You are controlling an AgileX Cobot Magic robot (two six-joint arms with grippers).
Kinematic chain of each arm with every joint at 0, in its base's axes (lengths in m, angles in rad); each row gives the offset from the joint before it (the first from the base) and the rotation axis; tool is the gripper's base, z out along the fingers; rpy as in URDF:
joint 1: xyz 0 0 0.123 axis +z
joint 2: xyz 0 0 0 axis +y
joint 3: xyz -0.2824 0 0.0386 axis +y
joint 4: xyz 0.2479 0 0.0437 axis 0.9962 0 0.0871
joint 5: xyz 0 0 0 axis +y
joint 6: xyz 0.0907 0 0.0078 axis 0.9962 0 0.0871
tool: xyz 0 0 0 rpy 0 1.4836 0
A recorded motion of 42 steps. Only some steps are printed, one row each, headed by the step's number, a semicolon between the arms.
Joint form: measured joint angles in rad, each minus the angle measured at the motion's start. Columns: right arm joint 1, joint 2, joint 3, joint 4, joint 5, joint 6; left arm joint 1, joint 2, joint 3, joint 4, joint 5, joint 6.
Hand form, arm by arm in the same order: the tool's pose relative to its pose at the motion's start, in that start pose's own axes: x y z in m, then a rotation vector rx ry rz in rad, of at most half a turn. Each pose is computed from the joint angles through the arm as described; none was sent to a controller.
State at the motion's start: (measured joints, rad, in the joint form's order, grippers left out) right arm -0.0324 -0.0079 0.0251 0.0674 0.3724 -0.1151; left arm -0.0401 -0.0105 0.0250 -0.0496 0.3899 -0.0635
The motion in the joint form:
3: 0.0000 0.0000 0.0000 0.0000 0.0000 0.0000; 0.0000 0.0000 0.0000 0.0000 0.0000 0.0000
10: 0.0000 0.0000 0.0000 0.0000 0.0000 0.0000; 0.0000 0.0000 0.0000 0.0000 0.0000 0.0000
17: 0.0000 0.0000 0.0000 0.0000 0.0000 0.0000; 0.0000 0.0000 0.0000 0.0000 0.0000 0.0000
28: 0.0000 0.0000 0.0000 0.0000 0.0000 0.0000; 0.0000 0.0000 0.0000 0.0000 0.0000 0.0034
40: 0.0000 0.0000 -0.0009 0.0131 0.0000 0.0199; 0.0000 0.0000 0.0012 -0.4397 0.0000 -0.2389
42: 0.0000 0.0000 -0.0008 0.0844 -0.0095 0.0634; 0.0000 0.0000 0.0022 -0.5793 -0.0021 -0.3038
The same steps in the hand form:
3: 0.0000 0.0000 0.0000 0.0000 0.0000 0.0000; 0.0000 0.0000 0.0000 0.0000 0.0000 0.0000
10: 0.0000 0.0000 0.0000 0.0000 0.0000 0.0000; 0.0000 0.0000 0.0000 0.0000 0.0000 0.0000
17: 0.0000 0.0000 0.0000 0.0000 0.0000 0.0000; 0.0000 0.0000 0.0000 0.0000 0.0000 0.0000
28: 0.0000 0.0000 0.0000 0.0000 0.0000 0.0000; 0.0000 0.0000 0.0000 0.0000 0.0000 0.0034
40: -0.0003 0.0004 -0.0001 -0.0047 -0.0014 0.0321; -0.0017 -0.0149 -0.0011 0.1656 0.0318 -0.6452
42: -0.0015 0.0026 -0.0001 -0.0295 -0.0128 0.1421; -0.0035 -0.0191 -0.0019 0.2177 0.0477 -0.8389

